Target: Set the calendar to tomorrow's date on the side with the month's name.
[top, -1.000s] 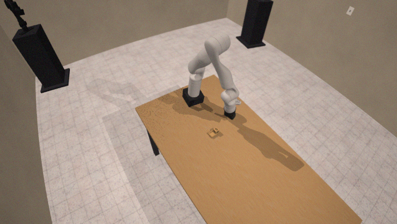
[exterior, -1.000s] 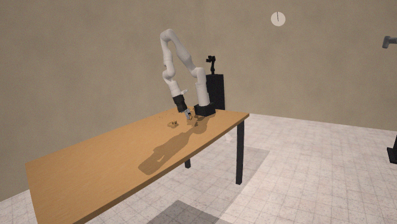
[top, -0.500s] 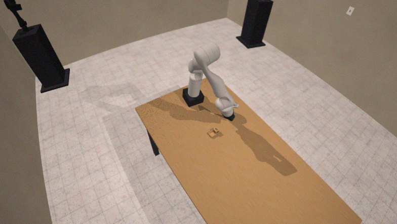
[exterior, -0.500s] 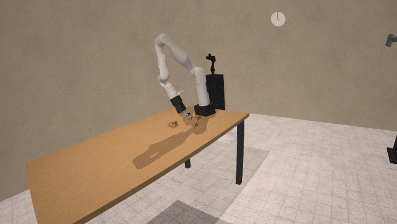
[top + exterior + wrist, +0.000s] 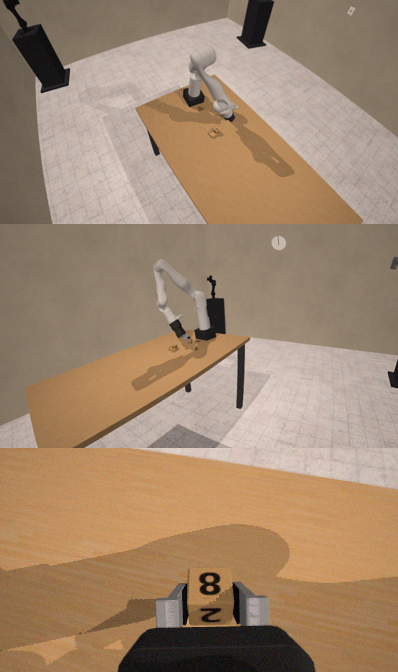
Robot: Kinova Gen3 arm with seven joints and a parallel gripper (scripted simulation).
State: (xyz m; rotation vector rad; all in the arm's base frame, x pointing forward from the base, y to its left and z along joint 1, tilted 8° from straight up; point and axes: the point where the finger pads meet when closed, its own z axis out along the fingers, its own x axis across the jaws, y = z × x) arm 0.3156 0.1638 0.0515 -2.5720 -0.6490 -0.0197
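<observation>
The wooden date cube lies 1 cm to the left of my hand and 1 cm below it. The rest, counted from my hand: wooden tray (4 cm ahead, 15 cm to the right, 9 cm below).
</observation>
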